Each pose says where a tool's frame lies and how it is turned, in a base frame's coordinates. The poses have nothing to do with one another.
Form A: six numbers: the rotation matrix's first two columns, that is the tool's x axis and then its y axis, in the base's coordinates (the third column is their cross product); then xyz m.
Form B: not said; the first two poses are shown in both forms.
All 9 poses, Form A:
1: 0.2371 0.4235 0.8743 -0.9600 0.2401 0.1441 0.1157 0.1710 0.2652
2: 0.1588 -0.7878 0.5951 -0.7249 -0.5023 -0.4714 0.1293 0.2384 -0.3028
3: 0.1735 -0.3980 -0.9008 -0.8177 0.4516 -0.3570 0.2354 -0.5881 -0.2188
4: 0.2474 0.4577 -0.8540 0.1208 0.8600 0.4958 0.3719 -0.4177 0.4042
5: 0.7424 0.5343 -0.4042 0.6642 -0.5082 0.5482 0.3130 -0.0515 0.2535
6: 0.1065 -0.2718 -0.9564 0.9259 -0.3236 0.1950 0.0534 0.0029 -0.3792
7: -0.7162 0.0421 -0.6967 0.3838 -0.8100 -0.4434 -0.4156 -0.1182 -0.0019
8: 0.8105 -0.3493 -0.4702 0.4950 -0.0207 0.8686 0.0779 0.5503 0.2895
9: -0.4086 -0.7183 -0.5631 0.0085 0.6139 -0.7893 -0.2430 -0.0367 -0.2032
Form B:
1: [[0.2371 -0.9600 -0.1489 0.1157], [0.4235 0.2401 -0.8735 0.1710], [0.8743 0.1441 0.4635 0.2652], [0 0 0 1]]
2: [[0.1588 -0.7249 0.6703 0.1293], [-0.7878 -0.5023 -0.3565 0.2384], [0.5951 -0.4714 -0.6508 -0.3028], [0 0 0 1]]
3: [[0.1735 -0.8177 0.5489 0.2354], [-0.3980 0.4516 0.7985 -0.5881], [-0.9008 -0.3570 -0.2471 -0.2188], [0 0 0 1]]
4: [[0.2474 0.1208 0.9614 0.3719], [0.4577 0.8600 -0.2258 -0.4177], [-0.8540 0.4958 0.1575 0.4042], [0 0 0 1]]
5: [[0.7424 0.6642 0.0875 0.3130], [0.5343 -0.5082 -0.6755 -0.0515], [-0.4042 0.5482 -0.7322 0.2535], [0 0 0 1]]
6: [[0.1065 0.9259 -0.3625 0.0534], [-0.2718 -0.3236 -0.9063 0.0029], [-0.9564 0.1950 0.2172 -0.3792], [0 0 0 1]]
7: [[-0.7162 0.3838 -0.5830 -0.4156], [0.0421 -0.8100 -0.5850 -0.1182], [-0.6967 -0.4434 0.5640 -0.0019], [0 0 0 1]]
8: [[0.8105 0.4950 -0.3131 0.0779], [-0.3493 -0.0207 -0.9367 0.5503], [-0.4702 0.8686 0.1561 0.2895], [0 0 0 1]]
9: [[-0.4086 0.0085 0.9126 -0.2430], [-0.7183 0.6139 -0.3273 -0.0367], [-0.5631 -0.7893 -0.2447 -0.2032], [0 0 0 1]]
